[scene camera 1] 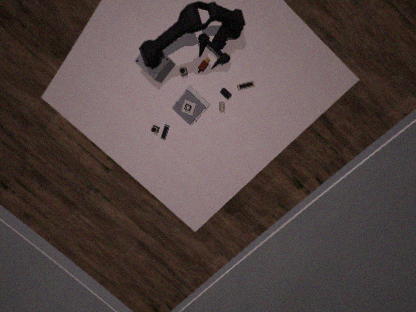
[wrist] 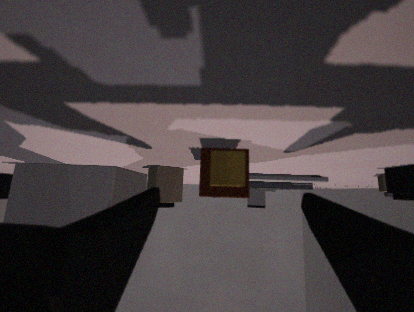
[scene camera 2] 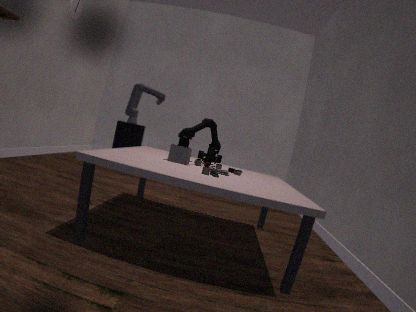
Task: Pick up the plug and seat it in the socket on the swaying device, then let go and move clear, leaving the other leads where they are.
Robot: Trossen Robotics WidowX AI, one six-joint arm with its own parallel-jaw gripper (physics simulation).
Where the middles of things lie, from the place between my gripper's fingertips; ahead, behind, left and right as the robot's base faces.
Labels:
Right now the plug (wrist: 224, 172) is 2 cm to the right of my hand and 1 cm below it. The rest, counted from my hand: grey socket device (scene camera 1: 190, 106) 21 cm to the right, 13 cm ahead.

